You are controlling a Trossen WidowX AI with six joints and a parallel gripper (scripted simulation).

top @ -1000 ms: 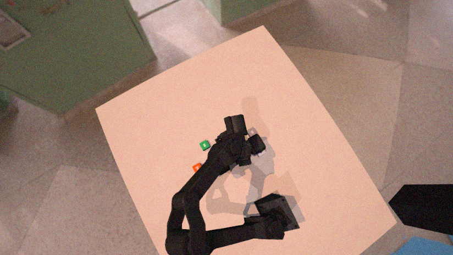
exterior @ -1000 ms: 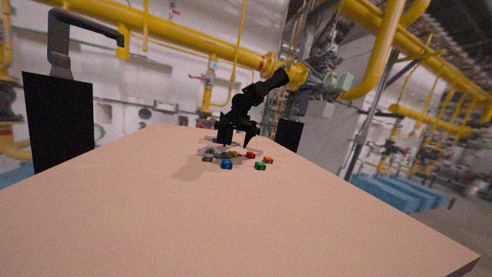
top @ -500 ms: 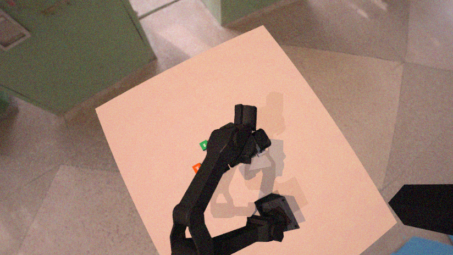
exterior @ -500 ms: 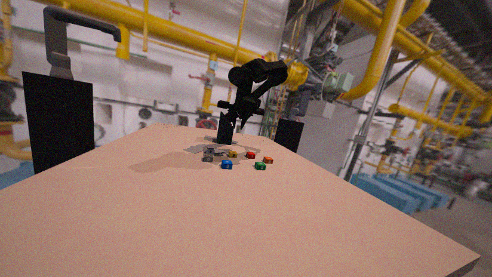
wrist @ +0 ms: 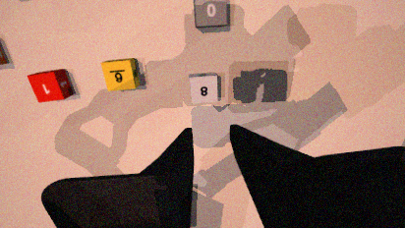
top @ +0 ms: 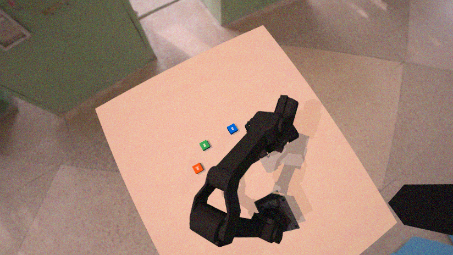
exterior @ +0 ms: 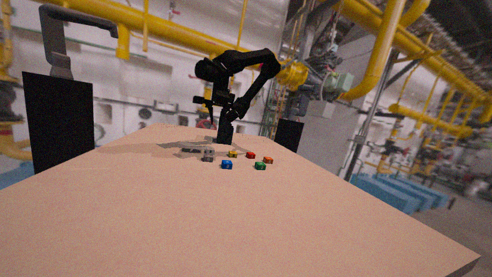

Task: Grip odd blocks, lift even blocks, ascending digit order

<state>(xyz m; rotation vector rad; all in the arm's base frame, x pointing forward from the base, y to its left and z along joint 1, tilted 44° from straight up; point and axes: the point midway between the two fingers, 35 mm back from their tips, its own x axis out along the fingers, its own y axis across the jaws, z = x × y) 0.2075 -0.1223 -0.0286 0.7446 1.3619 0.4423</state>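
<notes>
Now: gripper tip 11 cm above the white block. From my gripper tip the other things lie so: blue block 14 cm ahead, 3 cm to the left, 11 cm below; then grey block 8 cm ahead, 3 cm to the right, 11 cm below; then yellow block 3 cm ahead, 9 cm to the left, 11 cm below.
</notes>
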